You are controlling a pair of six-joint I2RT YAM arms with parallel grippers.
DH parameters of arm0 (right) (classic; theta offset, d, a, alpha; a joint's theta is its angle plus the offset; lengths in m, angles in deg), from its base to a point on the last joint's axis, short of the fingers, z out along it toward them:
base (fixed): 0 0 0 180
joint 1: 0 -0.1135 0.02 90
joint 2: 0 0 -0.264 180
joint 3: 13.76 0 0.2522 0
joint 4: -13.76 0 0.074 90
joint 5: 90 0 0 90
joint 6: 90 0.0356 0 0
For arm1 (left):
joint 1: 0 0.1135 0.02 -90
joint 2: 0 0 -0.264 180
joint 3: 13.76 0 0.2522 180
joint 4: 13.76 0 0.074 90
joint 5: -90 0 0 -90
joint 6: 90 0.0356 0 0
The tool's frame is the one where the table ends.
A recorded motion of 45 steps. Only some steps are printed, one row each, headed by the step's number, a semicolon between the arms.
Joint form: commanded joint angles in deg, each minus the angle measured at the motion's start. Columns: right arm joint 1, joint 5, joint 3, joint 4, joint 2, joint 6; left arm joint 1, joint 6, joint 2, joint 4, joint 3, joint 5.
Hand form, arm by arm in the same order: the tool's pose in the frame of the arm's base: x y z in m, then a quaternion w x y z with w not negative. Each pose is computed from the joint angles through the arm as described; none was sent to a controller.
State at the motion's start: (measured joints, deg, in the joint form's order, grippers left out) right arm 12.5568 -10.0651 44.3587 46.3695 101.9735 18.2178; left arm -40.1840 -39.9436 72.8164 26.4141 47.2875 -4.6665
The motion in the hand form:
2: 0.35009 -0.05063 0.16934 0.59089 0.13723 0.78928 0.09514; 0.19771 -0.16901 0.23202 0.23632 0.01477 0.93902 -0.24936
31: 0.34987 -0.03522 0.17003 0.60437 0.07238 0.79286 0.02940; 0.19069 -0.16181 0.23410 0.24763 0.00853 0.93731 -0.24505
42: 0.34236 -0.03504 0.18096 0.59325 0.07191 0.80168 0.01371; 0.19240 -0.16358 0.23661 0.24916 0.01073 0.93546 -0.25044
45: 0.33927 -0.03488 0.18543 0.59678 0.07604 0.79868 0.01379; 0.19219 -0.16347 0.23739 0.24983 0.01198 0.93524 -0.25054
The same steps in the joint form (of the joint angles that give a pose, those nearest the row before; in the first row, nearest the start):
2: -3.53 2.10 -1.50 -5.96 -2.06 -1.58; 0.33 0.11 0.14 -1.54 0.48 -0.22
31: -6.45 6.52 -2.29 -4.42 -2.39 -11.20; 0.37 -0.14 -2.63 -1.03 -1.06 1.14
42: -6.49 7.90 -2.48 -9.63 -6.14 -12.44; 0.37 -0.04 -2.31 -1.30 -0.44 0.71
45: -6.49 8.20 -2.87 -10.02 -7.42 -12.02; 0.36 0.09 -2.41 -1.17 -0.35 0.71

